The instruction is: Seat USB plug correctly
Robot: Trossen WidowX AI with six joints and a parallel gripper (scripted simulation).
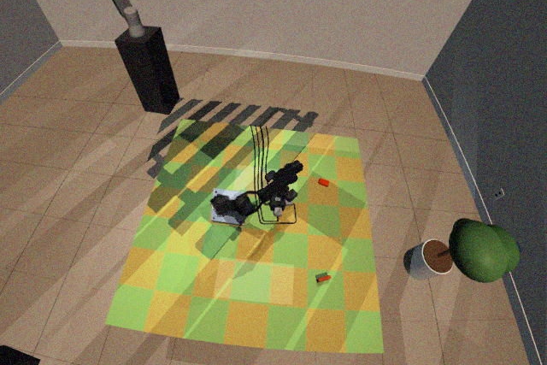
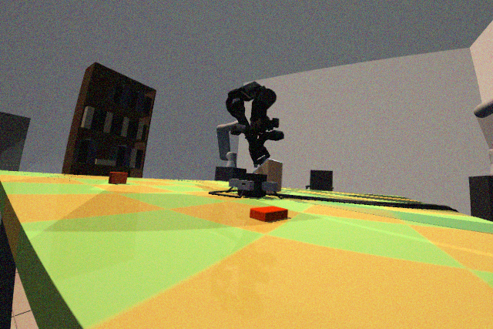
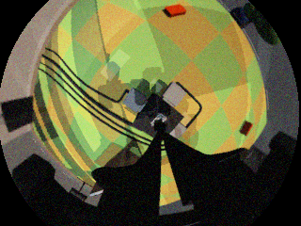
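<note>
Now: gripper tip 2 cm above the USB plug.
</note>
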